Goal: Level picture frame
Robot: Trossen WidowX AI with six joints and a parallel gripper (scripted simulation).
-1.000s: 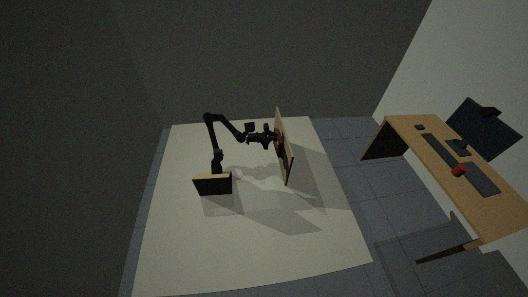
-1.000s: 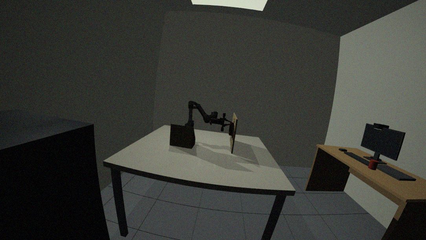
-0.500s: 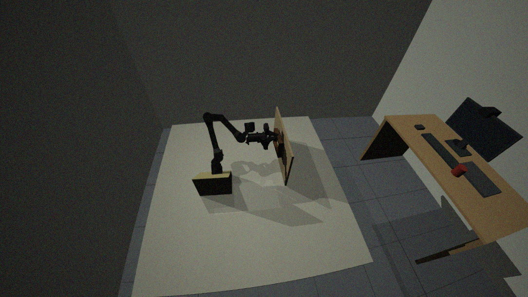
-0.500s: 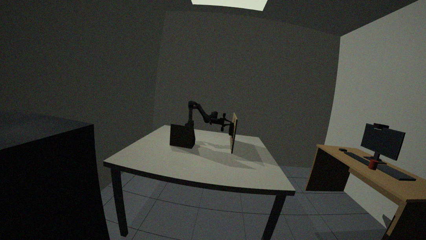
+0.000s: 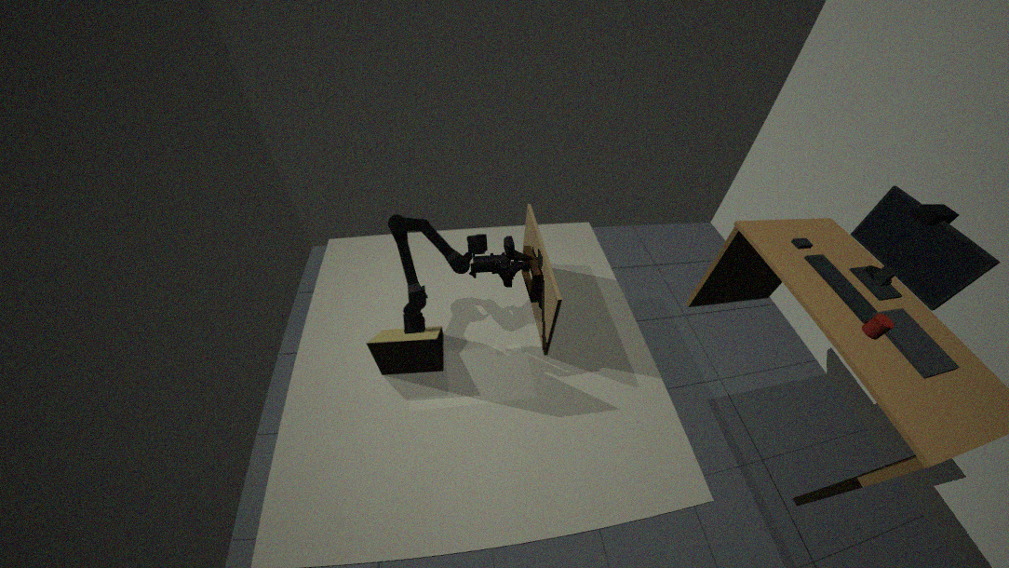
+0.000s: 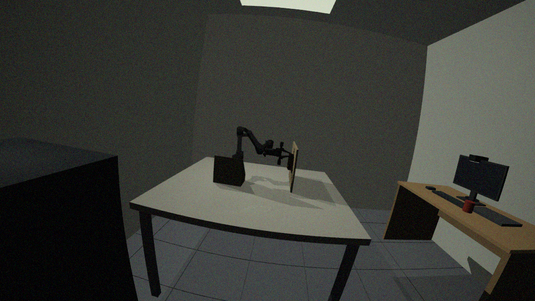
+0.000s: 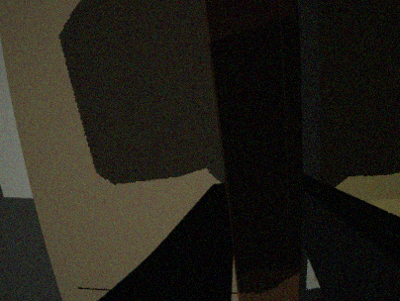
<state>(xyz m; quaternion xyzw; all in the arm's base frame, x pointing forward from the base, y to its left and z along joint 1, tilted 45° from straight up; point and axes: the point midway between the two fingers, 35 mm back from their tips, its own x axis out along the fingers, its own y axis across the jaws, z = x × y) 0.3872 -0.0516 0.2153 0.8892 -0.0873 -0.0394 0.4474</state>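
Now: gripper tip 5 cm above the picture frame and 1 cm to the left of it. The rest, counted from my gripper tip: tan wall panel (7 cm below, 2 cm to the right, 2 cm ahead).
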